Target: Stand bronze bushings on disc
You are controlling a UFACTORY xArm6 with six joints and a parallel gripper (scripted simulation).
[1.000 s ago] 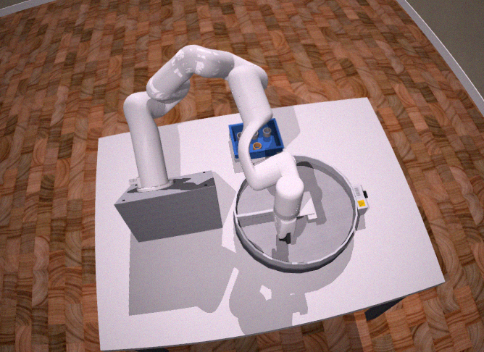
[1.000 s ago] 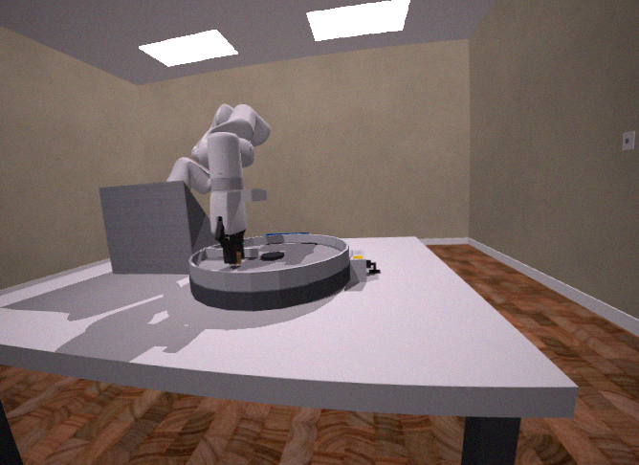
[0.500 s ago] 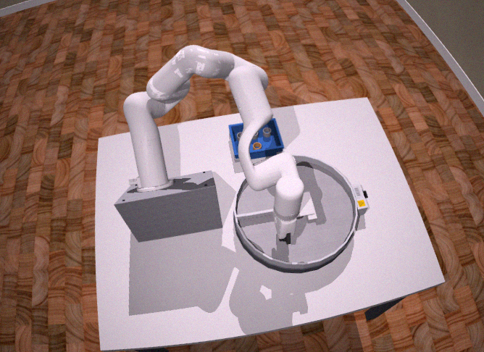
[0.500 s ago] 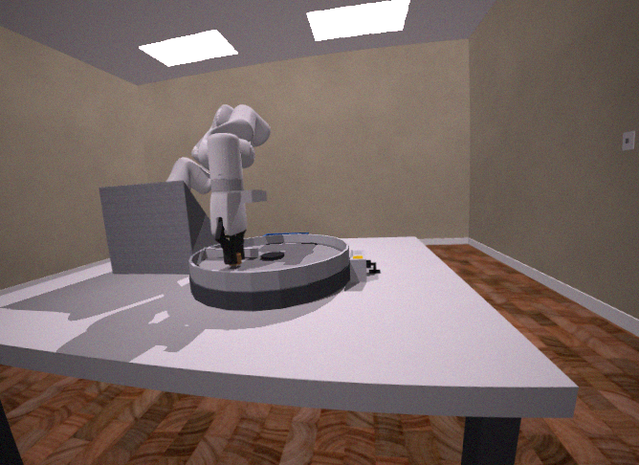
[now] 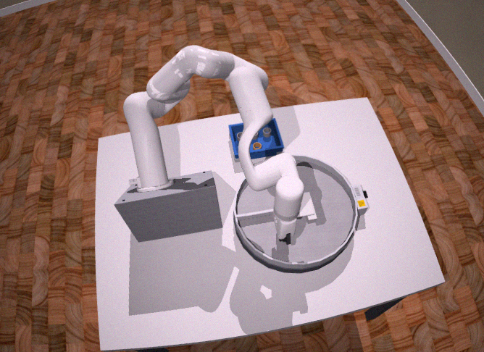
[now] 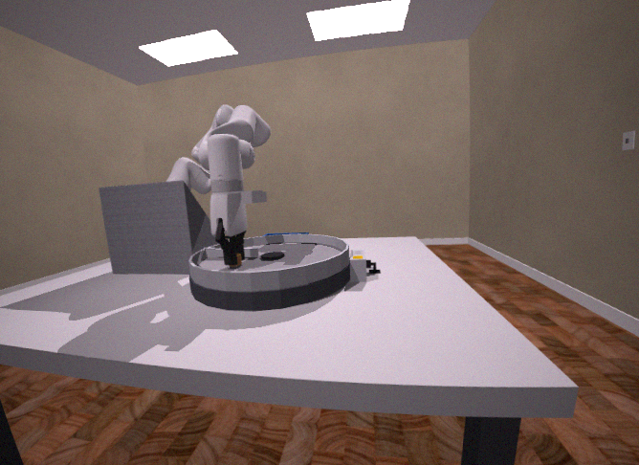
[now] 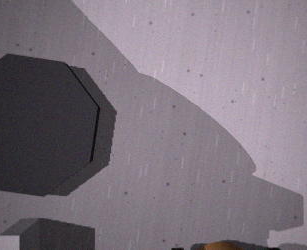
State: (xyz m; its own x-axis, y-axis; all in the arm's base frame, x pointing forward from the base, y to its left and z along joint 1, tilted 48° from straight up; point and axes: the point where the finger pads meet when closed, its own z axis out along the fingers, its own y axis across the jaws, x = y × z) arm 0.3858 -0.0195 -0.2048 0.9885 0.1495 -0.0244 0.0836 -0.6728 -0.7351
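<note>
The blue crate is 42 cm to the left of my hand, 6 cm below it and 4 cm behind it. The rest, counted from my hand: turntable disc (9 cm to the left, 6 cm ahead, 3 cm below).
</note>
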